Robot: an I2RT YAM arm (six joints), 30 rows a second.
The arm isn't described. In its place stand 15 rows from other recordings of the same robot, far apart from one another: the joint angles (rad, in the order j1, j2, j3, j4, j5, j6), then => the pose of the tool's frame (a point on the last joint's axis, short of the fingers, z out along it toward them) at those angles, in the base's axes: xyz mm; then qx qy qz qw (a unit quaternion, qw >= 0).
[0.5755 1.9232 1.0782 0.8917 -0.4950 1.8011] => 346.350 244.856 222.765 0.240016 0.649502 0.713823 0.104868
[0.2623 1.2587 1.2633 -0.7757 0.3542 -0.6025] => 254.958 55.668 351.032 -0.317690 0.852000 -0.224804 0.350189
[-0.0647 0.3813 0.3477 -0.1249 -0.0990 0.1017] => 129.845 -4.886 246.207 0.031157 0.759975 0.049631 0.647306
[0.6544 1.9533 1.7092 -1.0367 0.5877 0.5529] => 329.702 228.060 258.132 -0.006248 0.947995 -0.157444 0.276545
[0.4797 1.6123 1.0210 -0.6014 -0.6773 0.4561] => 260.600 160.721 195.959 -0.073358 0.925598 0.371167 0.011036
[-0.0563 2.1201 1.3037 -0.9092 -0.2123 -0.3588] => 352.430 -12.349 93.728 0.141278 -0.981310 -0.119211 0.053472
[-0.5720 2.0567 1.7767 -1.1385 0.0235 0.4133] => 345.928 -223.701 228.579 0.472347 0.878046 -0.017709 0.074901
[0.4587 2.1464 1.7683 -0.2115 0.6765 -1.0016] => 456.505 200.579 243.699 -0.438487 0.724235 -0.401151 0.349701
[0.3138 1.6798 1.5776 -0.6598 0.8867 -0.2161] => 358.902 87.466 344.007 -0.054570 0.845677 -0.376541 0.374258
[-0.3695 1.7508 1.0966 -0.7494 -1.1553 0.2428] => 303.544 -82.630 184.622 0.208131 0.809746 0.538630 0.104261
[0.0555 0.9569 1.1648 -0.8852 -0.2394 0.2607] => 179.131 18.407 370.526 0.040387 0.895979 0.173885 0.406638
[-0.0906 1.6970 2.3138 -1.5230 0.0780 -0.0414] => 284.482 -28.630 479.872 0.035950 0.943978 -0.058275 0.322828
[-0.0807 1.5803 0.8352 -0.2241 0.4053 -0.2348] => 301.548 -38.470 167.490 -0.012559 0.937370 -0.235435 0.256418
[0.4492 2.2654 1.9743 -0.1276 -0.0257 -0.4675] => 486.946 235.757 258.938 -0.377310 0.748903 0.005792 0.544745
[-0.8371 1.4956 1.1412 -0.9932 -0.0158 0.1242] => 184.578 -203.883 241.128 0.458685 0.881558 -0.031503 0.107103
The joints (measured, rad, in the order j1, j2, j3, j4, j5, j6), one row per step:
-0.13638, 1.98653, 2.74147, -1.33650, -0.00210, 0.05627
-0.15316, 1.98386, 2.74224, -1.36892, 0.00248, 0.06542
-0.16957, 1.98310, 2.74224, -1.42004, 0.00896, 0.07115
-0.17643, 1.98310, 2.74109, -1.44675, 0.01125, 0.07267
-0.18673, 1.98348, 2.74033, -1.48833, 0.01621, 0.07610
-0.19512, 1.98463, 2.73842, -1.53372, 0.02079, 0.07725
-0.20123, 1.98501, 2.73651, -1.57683, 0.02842, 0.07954
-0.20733, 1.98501, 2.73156, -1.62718, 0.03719, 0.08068
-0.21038, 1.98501, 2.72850, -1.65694, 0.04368, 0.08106
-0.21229, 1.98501, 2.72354, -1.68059, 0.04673, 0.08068
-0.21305, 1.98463, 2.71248, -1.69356, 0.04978, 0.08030
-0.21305, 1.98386, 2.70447, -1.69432, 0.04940, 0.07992
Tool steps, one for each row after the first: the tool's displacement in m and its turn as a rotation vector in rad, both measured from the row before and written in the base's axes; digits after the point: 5 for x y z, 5 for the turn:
-0.00400, -0.00558, -0.00187, 0.00913, 0.02795, -0.02571
-0.00454, -0.00532, -0.00426, 0.00884, 0.04955, -0.02502
-0.00207, -0.00214, -0.00254, 0.00455, 0.02747, -0.00960
-0.00336, -0.00318, -0.00374, 0.00708, 0.04209, -0.01630
-0.00325, -0.00247, -0.00440, 0.00693, 0.04799, -0.01251
-0.00342, -0.00171, -0.00381, 0.00511, 0.04522, -0.01306
-0.00394, -0.00160, -0.00466, 0.00548, 0.05530, -0.01273
-0.00239, -0.00077, -0.00266, 0.00207, 0.03309, -0.00740
-0.00160, -0.00042, -0.00257, 0.00340, 0.02855, -0.00344
-0.00006, -0.00036, -0.00297, 0.00235, 0.02371, -0.00221
0.00058, -0.00011, -0.00146, 0.00179, 0.00782, 0.00053

